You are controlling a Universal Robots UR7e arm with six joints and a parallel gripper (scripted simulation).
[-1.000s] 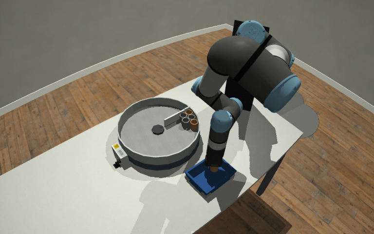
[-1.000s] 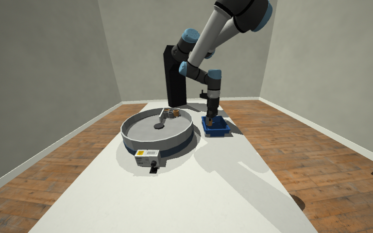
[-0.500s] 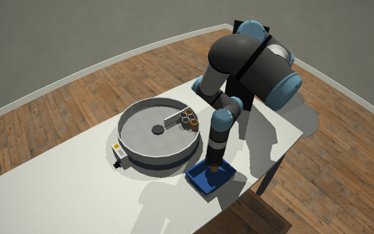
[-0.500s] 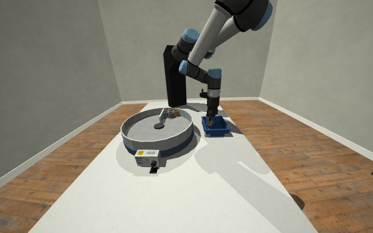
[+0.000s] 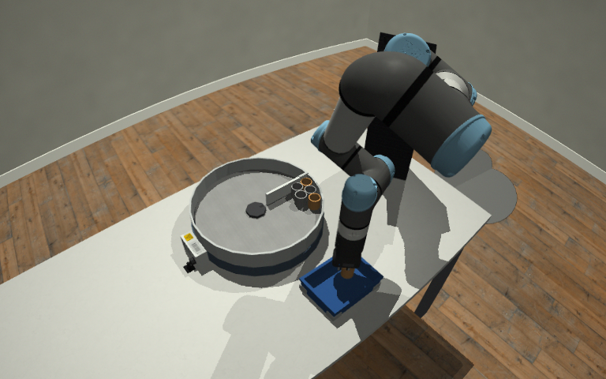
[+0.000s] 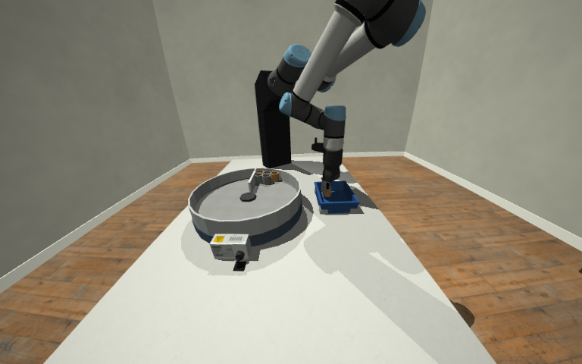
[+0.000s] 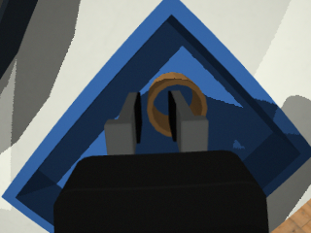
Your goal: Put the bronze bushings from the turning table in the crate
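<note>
My hand is 20 mm short of the blue crate, 40 mm to the right of it and 30 mm above it. Also, from my hand: round turning table (200 mm ahead, 260 mm to the right).
</note>
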